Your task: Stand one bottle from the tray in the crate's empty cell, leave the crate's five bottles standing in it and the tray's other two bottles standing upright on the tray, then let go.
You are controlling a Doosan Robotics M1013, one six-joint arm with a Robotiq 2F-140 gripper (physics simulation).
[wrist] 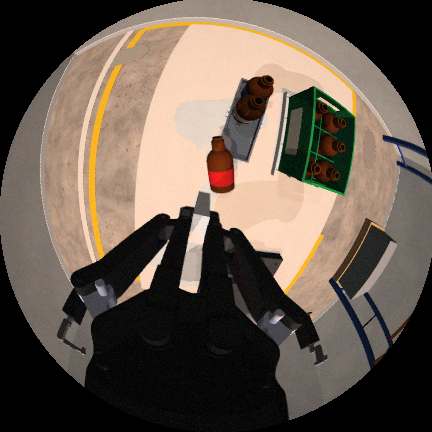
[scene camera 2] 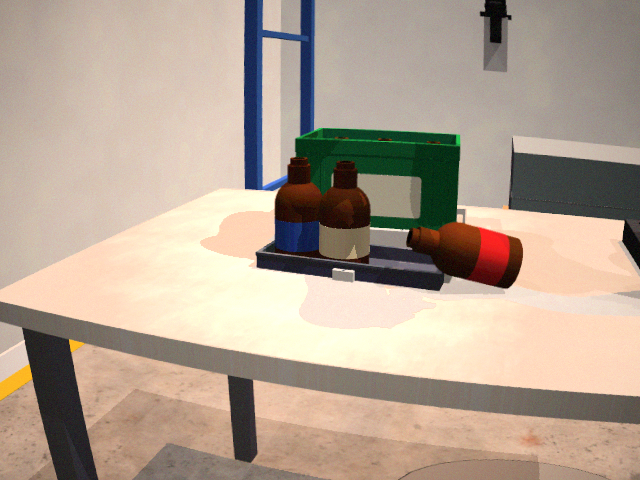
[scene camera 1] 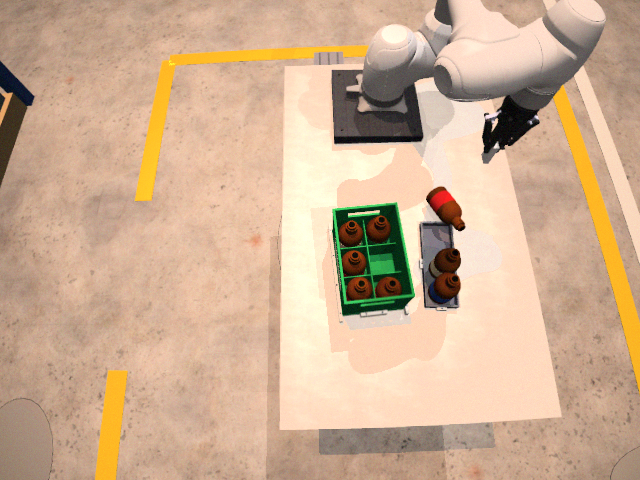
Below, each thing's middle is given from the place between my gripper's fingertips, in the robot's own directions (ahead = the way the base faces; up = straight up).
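My gripper's sitting 7 cm to the left of the blue-label bottle (scene camera 2: 296, 206), 29 cm short of it, and it's 22 cm above it.
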